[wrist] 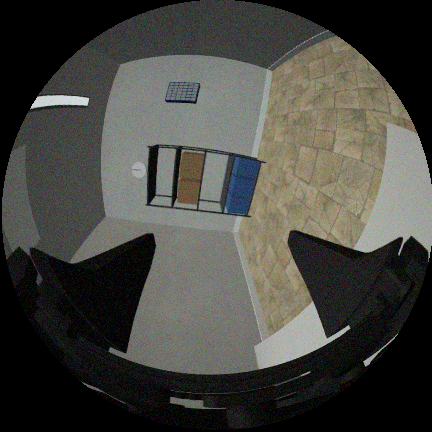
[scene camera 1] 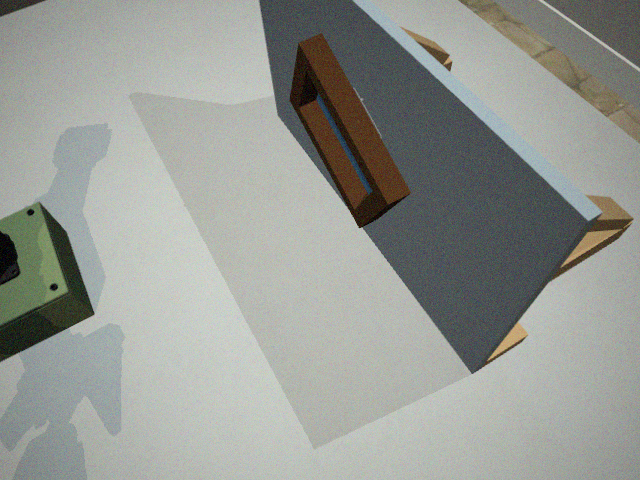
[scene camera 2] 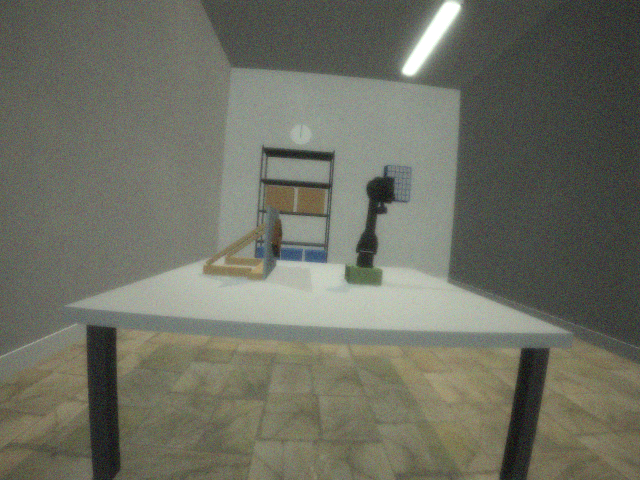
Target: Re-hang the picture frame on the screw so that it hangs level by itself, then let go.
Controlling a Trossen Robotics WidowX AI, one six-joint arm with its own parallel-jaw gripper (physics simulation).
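Note:
The brown picture frame (scene camera 1: 355,116) (scene camera 2: 277,238), with a strip of blue inside, is at the front face of the dark upright panel (scene camera 1: 465,206) (scene camera 2: 268,248). A thin pale line shows beside the frame's upper edge in scene camera 1. The screw cannot be made out, and I cannot tell whether the frame is level. My gripper (wrist: 223,239) is open and empty, its two black fingers wide apart in the wrist view. In scene camera 2 my black arm stands upright on its green base, away from the frame, with its head above the panel's height.
Wooden struts (scene camera 1: 610,211) (scene camera 2: 235,270) brace the panel from behind. The green base (scene camera 1: 38,258) (scene camera 2: 363,274) stands on the white table (scene camera 1: 206,361) (scene camera 2: 320,315) in front of the panel. A shelf rack (scene camera 2: 298,153) (wrist: 151,175) stands by the far wall.

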